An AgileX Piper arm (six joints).
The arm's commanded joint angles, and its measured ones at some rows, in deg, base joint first. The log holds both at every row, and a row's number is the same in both.
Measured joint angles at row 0: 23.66, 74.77, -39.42, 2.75, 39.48, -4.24
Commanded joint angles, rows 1 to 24: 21.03, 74.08, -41.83, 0.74, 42.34, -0.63; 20.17, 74.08, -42.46, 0.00, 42.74, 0.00; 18.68, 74.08, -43.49, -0.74, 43.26, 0.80; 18.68, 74.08, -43.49, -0.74, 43.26, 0.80; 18.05, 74.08, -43.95, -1.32, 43.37, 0.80; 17.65, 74.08, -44.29, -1.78, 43.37, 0.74; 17.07, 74.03, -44.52, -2.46, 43.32, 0.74; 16.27, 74.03, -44.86, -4.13, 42.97, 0.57; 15.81, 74.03, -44.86, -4.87, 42.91, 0.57; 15.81, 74.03, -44.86, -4.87, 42.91, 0.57; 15.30, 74.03, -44.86, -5.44, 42.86, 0.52; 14.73, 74.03, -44.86, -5.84, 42.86, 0.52; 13.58, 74.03, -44.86, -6.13, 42.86, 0.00; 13.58, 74.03, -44.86, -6.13, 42.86, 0.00; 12.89, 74.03, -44.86, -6.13, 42.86, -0.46; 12.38, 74.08, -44.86, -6.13, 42.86, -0.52; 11.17, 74.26, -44.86, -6.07, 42.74, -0.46; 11.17, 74.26, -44.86, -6.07, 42.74, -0.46; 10.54, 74.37, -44.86, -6.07, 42.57, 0.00; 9.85, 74.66, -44.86, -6.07, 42.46, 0.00; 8.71, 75.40, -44.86, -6.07, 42.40, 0.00; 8.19, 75.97, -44.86, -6.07, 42.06, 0.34; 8.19, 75.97, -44.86, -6.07, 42.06, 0.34; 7.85, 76.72, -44.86, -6.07, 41.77, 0.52
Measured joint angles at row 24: 9.22, 75.17, -44.58, -5.73, 42.28, 0.00
